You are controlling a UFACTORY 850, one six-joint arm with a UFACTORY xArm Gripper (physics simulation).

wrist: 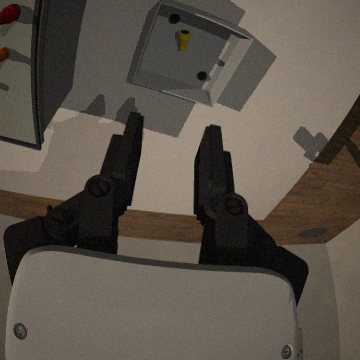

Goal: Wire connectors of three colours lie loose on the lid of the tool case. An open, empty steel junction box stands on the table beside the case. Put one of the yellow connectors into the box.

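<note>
A yellow connector (184,39) is inside the grey steel junction box (172,88), on its floor between two dark round holes. The box stands open on the table at the top middle of the view. My gripper (171,136) is open, with nothing between its fingers. Its fingertips show below the box in the view, apart from the box and the connector. On the lid of the tool case (19,115) at the upper left, a red connector (9,14) and an orange connector (3,54) show in part at the view's edge.
The dark side of the tool case (57,75) rises to the left of the box. The pale table top (255,165) ends at a wooden edge (160,226) along the bottom and right. Shadows of the gripper and box fall on the table.
</note>
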